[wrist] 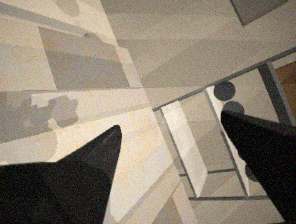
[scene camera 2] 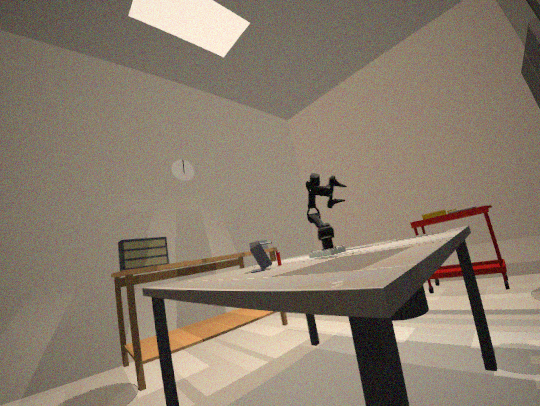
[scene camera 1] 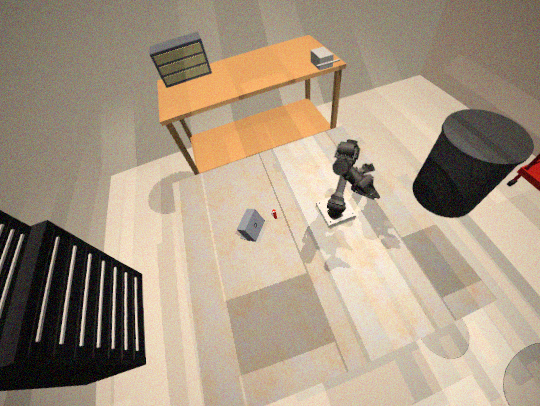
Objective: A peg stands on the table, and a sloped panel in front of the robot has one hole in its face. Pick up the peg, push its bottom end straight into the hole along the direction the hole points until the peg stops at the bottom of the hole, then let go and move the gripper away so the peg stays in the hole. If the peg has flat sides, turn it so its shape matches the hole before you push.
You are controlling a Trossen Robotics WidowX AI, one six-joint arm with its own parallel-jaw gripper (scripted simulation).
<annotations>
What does my gripper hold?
Nothing.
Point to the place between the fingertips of my gripper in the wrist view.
169, 123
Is my gripper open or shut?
Open.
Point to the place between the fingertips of my gripper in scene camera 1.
376, 198
</annotations>
